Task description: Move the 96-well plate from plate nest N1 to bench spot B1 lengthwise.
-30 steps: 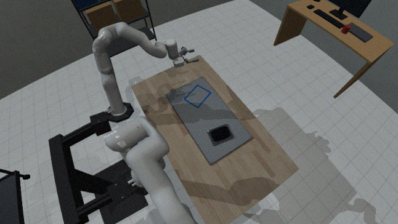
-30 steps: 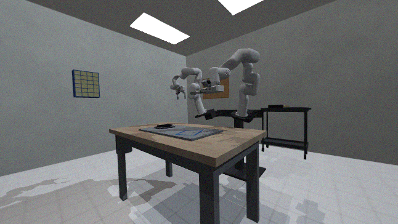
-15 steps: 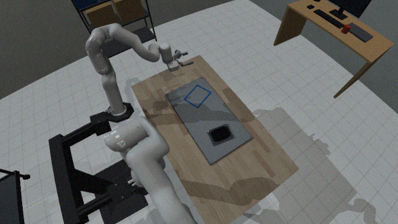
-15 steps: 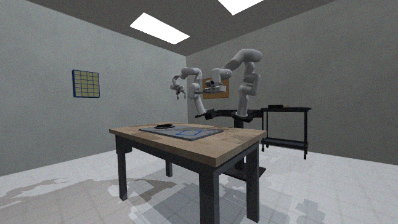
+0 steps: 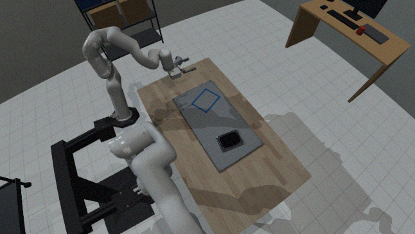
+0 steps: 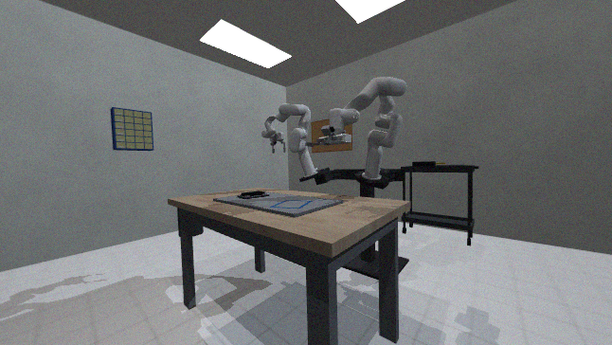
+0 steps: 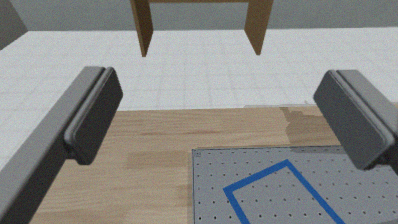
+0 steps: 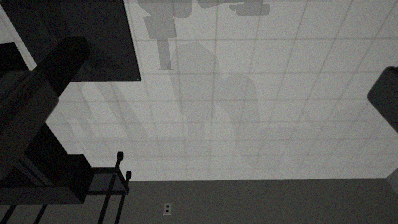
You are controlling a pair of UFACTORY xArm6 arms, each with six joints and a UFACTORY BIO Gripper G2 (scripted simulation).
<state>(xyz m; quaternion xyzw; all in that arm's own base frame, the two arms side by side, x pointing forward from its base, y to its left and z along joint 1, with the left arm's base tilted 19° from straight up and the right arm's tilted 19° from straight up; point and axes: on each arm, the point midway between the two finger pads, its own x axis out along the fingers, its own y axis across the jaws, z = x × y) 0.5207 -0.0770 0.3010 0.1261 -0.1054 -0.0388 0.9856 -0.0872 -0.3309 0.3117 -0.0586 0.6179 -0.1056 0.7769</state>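
My left gripper is now 53 cm to the left of the black 96-well plate, 27 cm above it and 3 cm short of it. The rest, counted from my left hand: grey perforated board (33 cm to the right, 30 cm below, 2 cm ahead); dark plate nest (53 cm to the right, 29 cm below, 3 cm ahead).
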